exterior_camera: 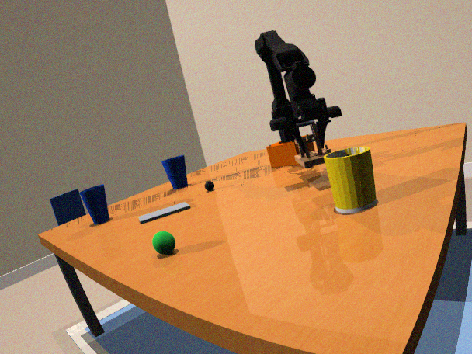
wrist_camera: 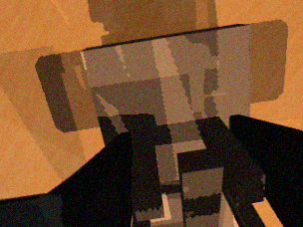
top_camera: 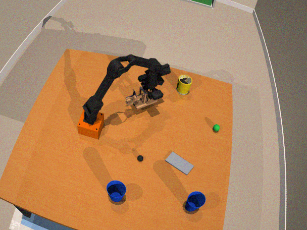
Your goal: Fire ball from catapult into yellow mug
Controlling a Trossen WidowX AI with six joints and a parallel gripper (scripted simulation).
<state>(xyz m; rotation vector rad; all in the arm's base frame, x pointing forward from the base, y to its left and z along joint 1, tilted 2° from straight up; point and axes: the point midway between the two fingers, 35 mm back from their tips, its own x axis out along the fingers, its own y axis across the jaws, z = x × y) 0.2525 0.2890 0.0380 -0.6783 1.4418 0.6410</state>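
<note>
Right now my gripper tip is 380 mm to the left of the small black ball, 80 mm short of it and 60 mm above it. Round my gripper tip: wooden catapult: 60 mm behind, 50 mm to the right, 20 mm above; then flat grey slab: 330 mm to the right, 290 mm ahead, 70 mm below; then yellow mug: 210 mm to the left, 180 mm ahead, 50 mm below.
</note>
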